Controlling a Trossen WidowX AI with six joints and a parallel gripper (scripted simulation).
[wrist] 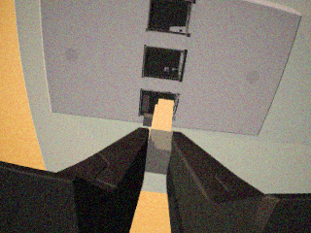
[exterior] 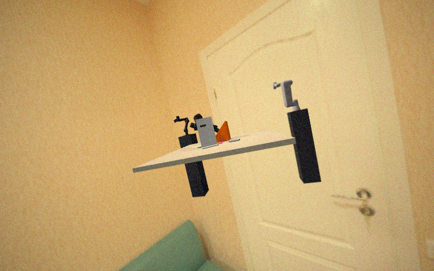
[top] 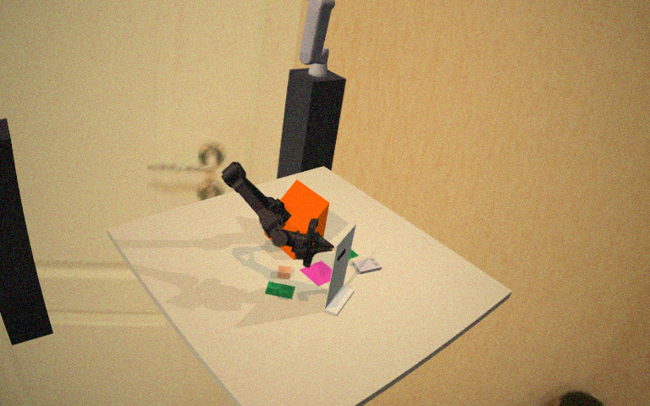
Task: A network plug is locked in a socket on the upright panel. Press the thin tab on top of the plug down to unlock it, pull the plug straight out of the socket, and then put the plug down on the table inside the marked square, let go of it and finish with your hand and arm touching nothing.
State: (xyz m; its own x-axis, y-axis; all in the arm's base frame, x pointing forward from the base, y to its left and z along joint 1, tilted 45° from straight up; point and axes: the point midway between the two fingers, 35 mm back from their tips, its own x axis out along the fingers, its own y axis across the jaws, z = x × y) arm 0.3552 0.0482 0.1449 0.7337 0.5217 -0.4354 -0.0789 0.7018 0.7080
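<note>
My gripper tip is now 230 mm above the magenta square, 120 mm past it and 70 mm to the right of it. Also, from my gripper tip: upright grey panel (90 mm below, 40 mm ahead, 10 mm to the left); network plug (right at my gripper tip).
</note>
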